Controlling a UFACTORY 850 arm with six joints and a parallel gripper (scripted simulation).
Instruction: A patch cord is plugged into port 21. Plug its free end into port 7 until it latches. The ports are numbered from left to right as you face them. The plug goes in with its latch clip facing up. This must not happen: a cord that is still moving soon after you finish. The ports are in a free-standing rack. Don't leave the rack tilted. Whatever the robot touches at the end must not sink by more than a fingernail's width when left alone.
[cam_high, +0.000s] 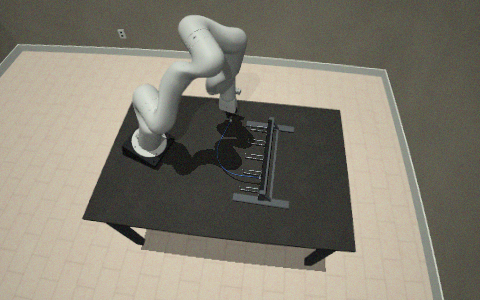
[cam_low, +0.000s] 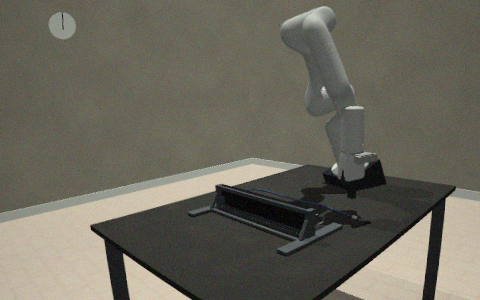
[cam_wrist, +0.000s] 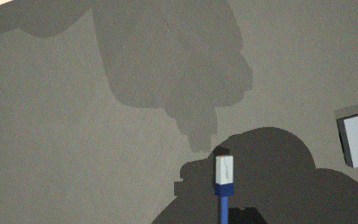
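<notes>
Right now my hand is 90 mm above the plug, 20 mm to the right of it and 10 mm short of it.
</notes>
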